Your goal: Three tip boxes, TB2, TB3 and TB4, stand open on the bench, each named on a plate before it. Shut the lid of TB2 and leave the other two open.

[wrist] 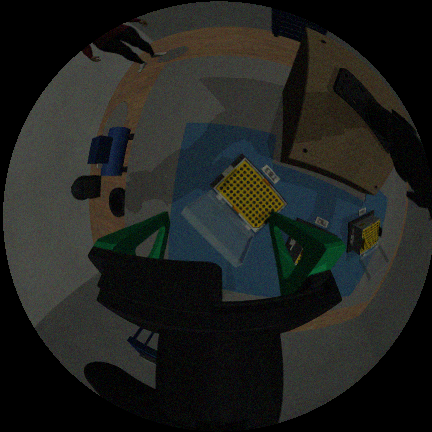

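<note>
My gripper and a blue mat in the picture.
</note>
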